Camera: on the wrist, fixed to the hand. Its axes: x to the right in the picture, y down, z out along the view.
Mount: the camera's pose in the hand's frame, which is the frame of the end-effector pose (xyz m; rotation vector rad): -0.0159 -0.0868 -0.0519 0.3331 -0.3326 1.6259
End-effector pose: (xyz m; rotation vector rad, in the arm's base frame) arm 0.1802 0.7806 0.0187 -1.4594 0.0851 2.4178
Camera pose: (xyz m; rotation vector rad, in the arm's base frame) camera 0.2570 0.8482 0.0173 0.4231 -1.2209 -1.8614
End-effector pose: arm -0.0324 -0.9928 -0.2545 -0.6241 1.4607 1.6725
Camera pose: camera 0.0405 -1.0469 -0.3018 -1.2210 -1.7865 -2.0322
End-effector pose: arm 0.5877 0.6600 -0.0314 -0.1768 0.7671 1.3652
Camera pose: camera 0.6473 0.5991 -0.0880 1.1603 0.8115 2.6051
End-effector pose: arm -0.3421 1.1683 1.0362 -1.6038 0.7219 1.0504
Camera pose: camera -0.2604 1.1419 1.0919 -0.2431 1.8978 2.0382
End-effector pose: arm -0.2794 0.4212 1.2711 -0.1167 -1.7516 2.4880
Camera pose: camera -0.2545 0.4968 1.3355 0.7121 0.5489 -1.5226
